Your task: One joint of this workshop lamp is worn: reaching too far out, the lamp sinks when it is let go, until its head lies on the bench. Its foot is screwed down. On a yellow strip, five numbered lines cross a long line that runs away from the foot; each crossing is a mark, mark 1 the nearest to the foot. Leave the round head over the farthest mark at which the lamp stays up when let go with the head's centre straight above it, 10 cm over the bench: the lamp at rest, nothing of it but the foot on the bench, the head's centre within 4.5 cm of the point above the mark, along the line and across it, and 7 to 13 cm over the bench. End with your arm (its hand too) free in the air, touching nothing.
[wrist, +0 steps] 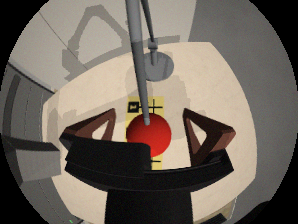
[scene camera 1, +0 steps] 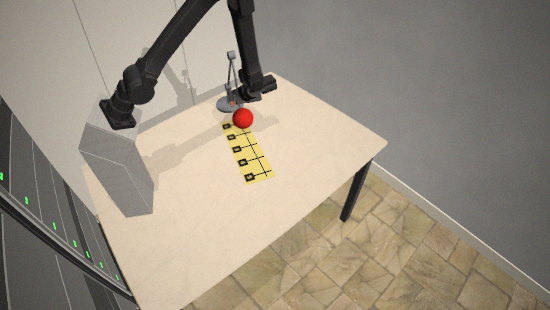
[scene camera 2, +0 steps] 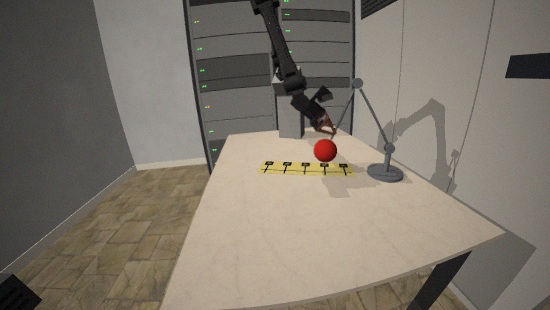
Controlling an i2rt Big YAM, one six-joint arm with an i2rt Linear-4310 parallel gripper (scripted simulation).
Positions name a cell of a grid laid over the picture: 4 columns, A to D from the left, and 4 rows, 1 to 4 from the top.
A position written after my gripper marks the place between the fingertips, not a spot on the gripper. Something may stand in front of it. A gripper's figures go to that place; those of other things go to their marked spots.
Scene:
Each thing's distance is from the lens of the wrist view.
my gripper (wrist: C2): 13 cm
grey lamp foot (wrist: C2): 40 cm

